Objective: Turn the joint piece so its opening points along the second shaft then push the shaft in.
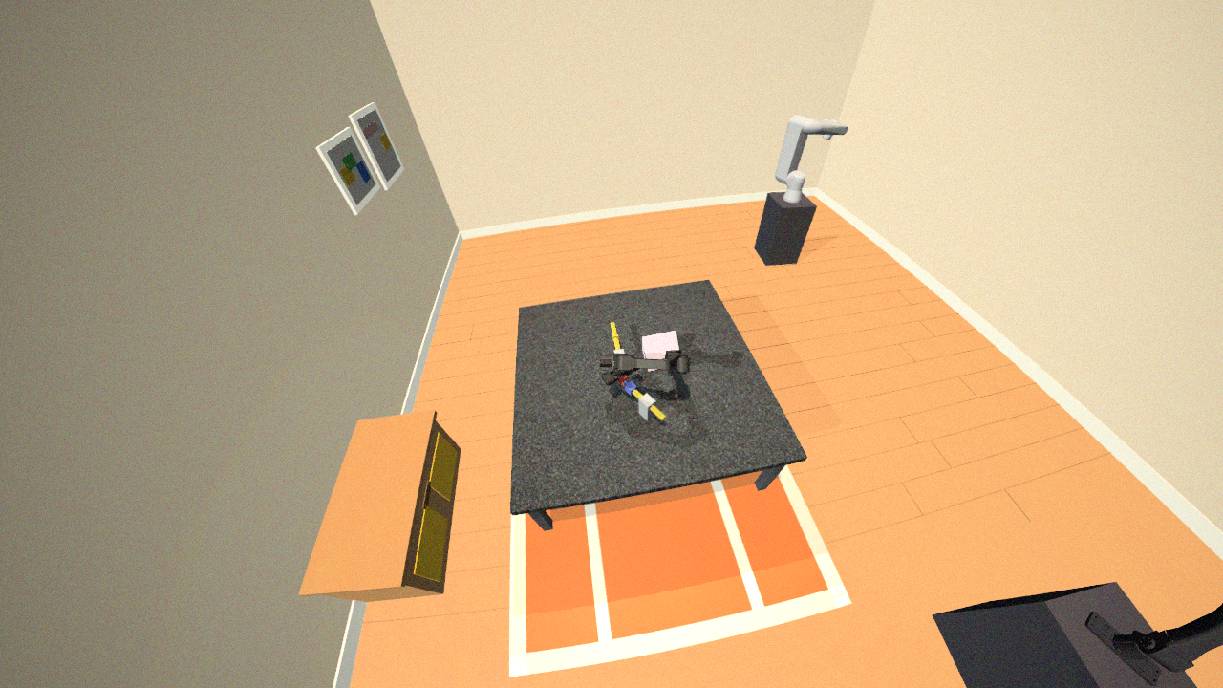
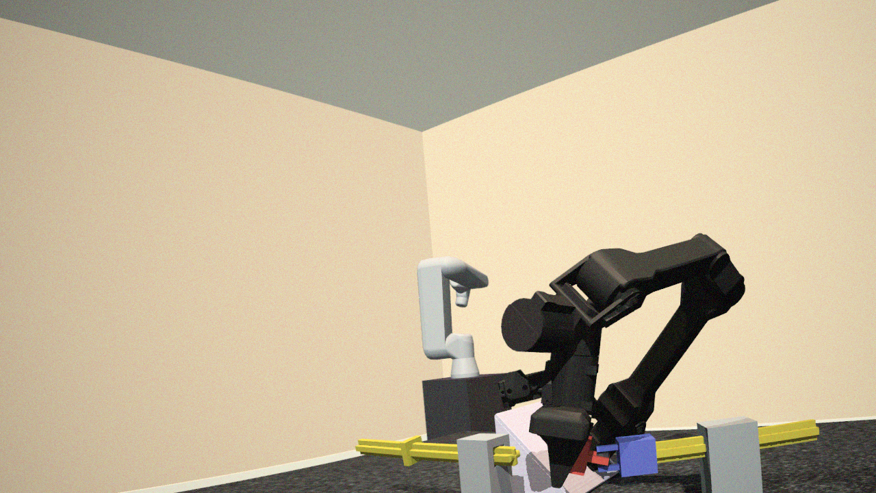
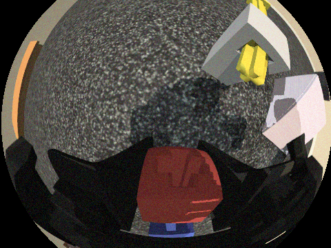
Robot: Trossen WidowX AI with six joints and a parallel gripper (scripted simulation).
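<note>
Now: the red square joint piece 30 mm above my gripper tip, 20 mm to the left of it and 10 mm behind it.
</note>
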